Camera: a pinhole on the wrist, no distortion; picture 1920 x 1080 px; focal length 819.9 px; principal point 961.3 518.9 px. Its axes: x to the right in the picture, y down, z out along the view. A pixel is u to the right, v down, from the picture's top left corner.
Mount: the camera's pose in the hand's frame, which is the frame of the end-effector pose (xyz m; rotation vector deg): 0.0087 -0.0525 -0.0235 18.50 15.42 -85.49
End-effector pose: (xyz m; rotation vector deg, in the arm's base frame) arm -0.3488 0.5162 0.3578 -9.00 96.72 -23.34
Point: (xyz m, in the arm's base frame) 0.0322 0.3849 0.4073
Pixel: 710 404
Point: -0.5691 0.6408 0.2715
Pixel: behind the camera
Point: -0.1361 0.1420 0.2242
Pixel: 1188 983
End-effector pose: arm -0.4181 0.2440 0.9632 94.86 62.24 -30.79
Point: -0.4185 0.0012 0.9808
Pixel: 279 91
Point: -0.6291 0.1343 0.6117
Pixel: 1507 815
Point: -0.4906 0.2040 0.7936
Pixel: 1272 955
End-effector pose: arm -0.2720 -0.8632 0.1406 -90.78 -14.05 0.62
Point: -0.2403 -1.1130 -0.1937
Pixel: behind the camera
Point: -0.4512 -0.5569 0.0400
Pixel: 238 162
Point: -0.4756 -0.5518 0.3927
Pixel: 1107 293
